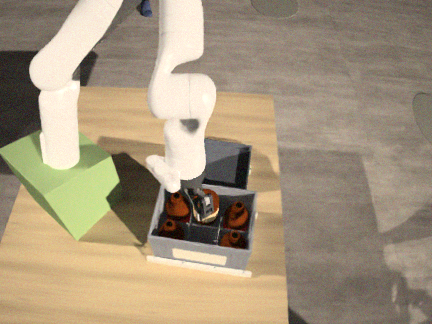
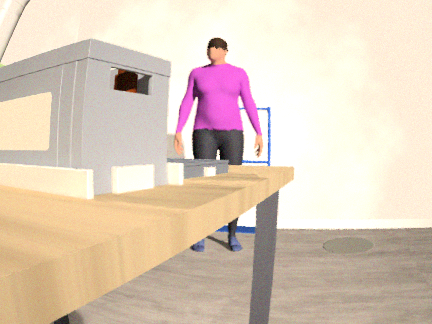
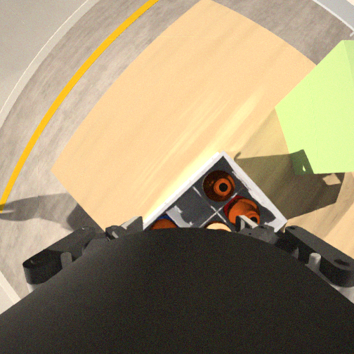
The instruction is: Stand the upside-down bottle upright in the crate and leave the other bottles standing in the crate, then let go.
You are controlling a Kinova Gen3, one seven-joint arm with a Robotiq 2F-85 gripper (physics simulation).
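Where they show: gripper, between the fingertips: [image 1: 188, 203]; arm's base, origin of its link: [image 1: 62, 157].
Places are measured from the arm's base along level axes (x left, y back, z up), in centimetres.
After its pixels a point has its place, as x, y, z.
Observation:
The grey crate [image 1: 237, 257] @(-22.4, -48.6, -13.2) [image 2: 125, 130] @(-14.7, -53.0, -18.6) [image 3: 258, 192] stands on the table. The upside-down bottle [image 1: 214, 198] @(-6.4, -42.4, -9.5) [image 3: 218, 226] is in its back middle compartment, brown base up, with a cream label. Brown bottles stand neck up at back left [image 1: 176, 206] @(-7.6, -31.5, -12.5) [image 3: 243, 208], front left [image 1: 169, 230] @(-16.0, -30.2, -10.5) [image 3: 223, 186], back right [image 1: 237, 217] @(-10.4, -49.1, -13.3) and front right [image 1: 233, 240] @(-18.8, -47.4, -10.0) [image 3: 163, 225]. The front middle compartment is empty. My gripper [image 1: 203, 201] [image 3: 188, 226] is open and empty, pointing down over the upside-down bottle and partly covering it. Its exact height above it is unclear.
A shallow dark grey tray or lid [image 1: 227, 164] @(16.2, -47.6, -25.3) [image 2: 194, 171] @(8.7, -54.1, -24.8) lies behind the crate. A green block [image 1: 75, 182] @(-7.0, -4.9, -1.4) [image 3: 320, 110] at the left bears the arm's base. Low cream strips [image 1: 200, 266] @(-21.9, -38.7, -22.9) [image 2: 132, 178] @(-14.9, -54.2, -24.2) line the crate's foot. A person [image 2: 218, 100] stands beyond the table.

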